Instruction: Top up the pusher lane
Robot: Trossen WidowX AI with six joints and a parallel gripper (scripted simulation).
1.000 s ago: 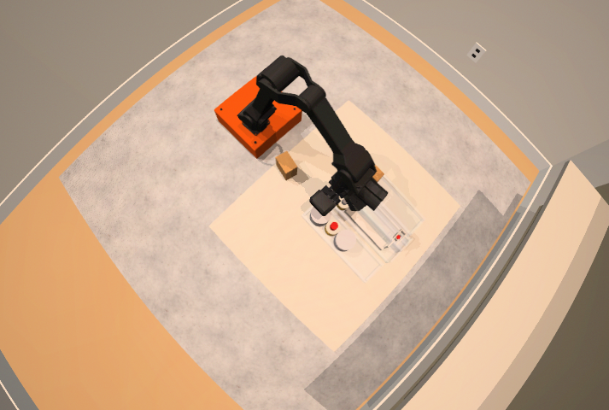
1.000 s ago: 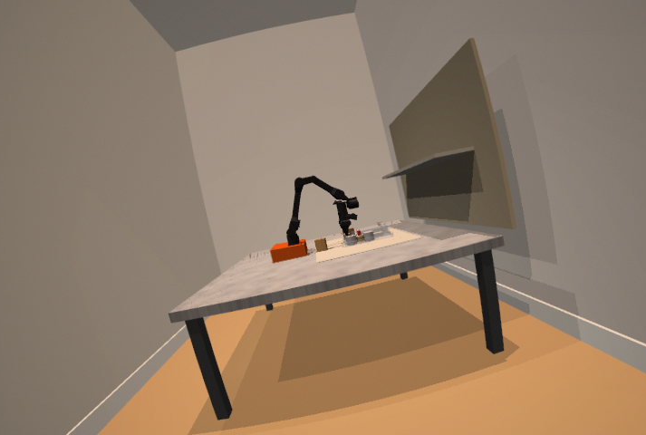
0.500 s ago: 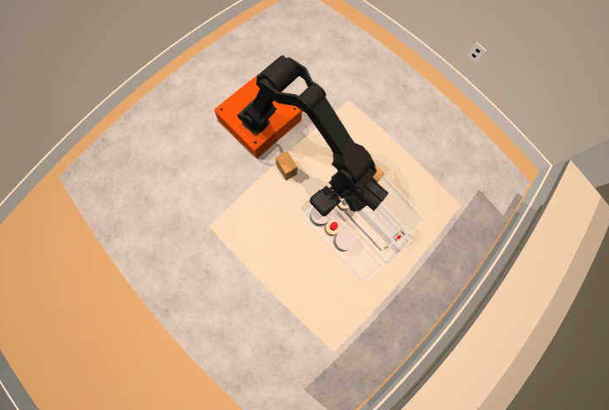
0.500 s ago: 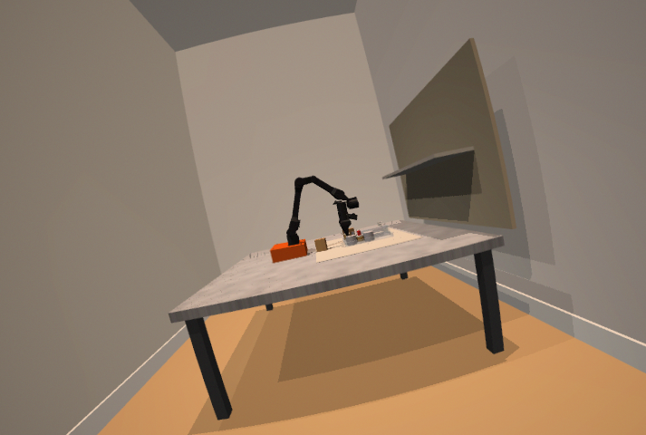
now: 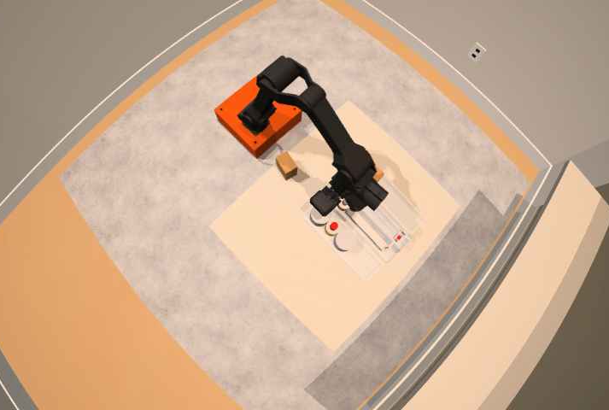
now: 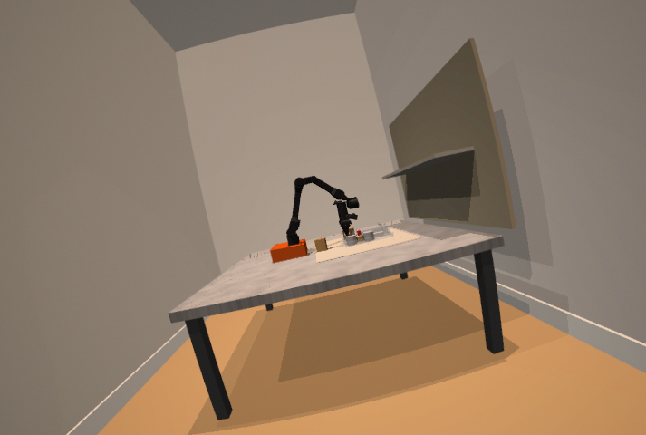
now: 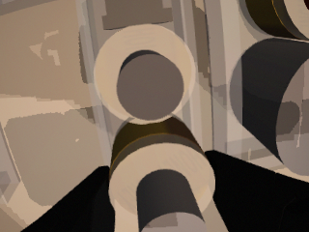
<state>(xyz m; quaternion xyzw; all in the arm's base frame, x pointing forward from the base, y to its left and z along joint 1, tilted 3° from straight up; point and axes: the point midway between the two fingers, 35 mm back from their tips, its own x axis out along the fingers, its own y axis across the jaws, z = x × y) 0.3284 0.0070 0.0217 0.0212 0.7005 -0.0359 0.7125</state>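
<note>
My gripper tip is now 14 cm short of the clear pusher lane, 1 cm to the right of it and 3 cm above it. Also, from my gripper tip: red marker 22 cm ahead, 2 cm to the left, 2 cm above; brown box 17 cm behind, 4 cm to the right, 1 cm below.
</note>
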